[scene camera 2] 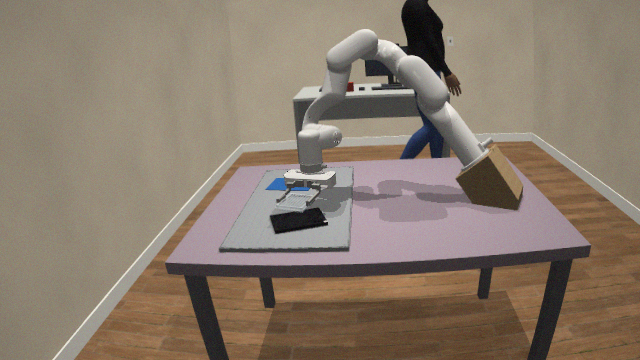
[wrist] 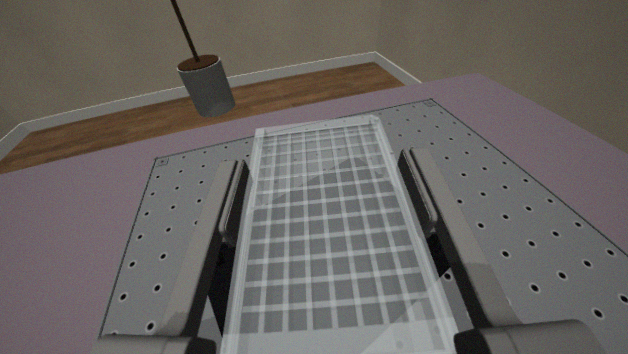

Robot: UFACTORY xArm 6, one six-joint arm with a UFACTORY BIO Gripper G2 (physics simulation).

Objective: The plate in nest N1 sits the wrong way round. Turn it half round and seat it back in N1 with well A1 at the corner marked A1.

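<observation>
The clear well plate (scene camera 2: 296, 201) (wrist: 330, 225) is held level between the two fingers of my gripper (scene camera 2: 299, 196) (wrist: 327, 195), one finger along each long side. My gripper is shut on it and holds it above the grey board. The black nest (scene camera 2: 299, 221) lies on the board in front of the plate in the scene view, with no plate in it. Dark parts of the nest show below the plate beside the fingers in the wrist view. The A1 marks are too small to read.
The grey perforated board (scene camera 2: 250, 235) (wrist: 505, 235) lies on the pinkish table (scene camera 2: 400, 240) (wrist: 60, 240). A blue sheet (scene camera 2: 275, 184) lies on the board behind the plate, partly hidden by my gripper. The brown block (scene camera 2: 492, 182) under the arm's base stands at the right. A person (scene camera 2: 425, 40) is behind the table.
</observation>
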